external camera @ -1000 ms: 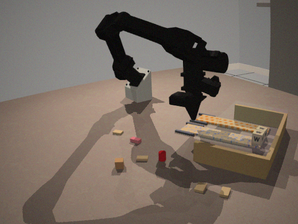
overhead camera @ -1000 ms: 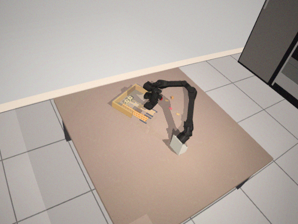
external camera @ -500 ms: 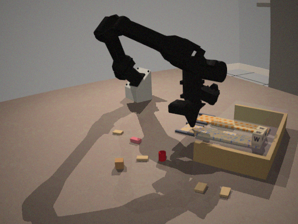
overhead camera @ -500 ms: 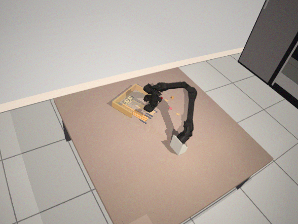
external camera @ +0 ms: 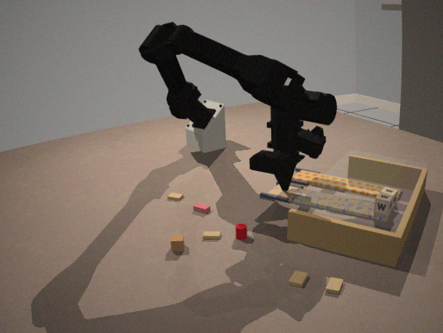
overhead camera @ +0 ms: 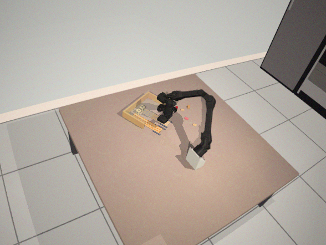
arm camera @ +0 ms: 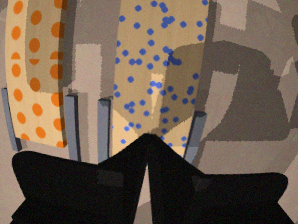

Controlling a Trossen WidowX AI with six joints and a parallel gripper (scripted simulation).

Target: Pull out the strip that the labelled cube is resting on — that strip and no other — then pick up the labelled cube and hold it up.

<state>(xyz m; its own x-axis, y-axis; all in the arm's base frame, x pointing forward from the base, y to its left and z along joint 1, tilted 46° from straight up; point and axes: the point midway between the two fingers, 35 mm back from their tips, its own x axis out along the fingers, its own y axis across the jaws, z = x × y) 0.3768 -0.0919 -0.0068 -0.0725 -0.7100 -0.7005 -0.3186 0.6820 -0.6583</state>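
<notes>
My gripper tip is now 7 cm short of the orange-dotted strip and 13 cm to the right of it. From my gripper tip the other things lie so: pink block 5 cm behind, 17 cm to the right; red cylinder 8 cm ahead, 18 cm to the right.
</notes>
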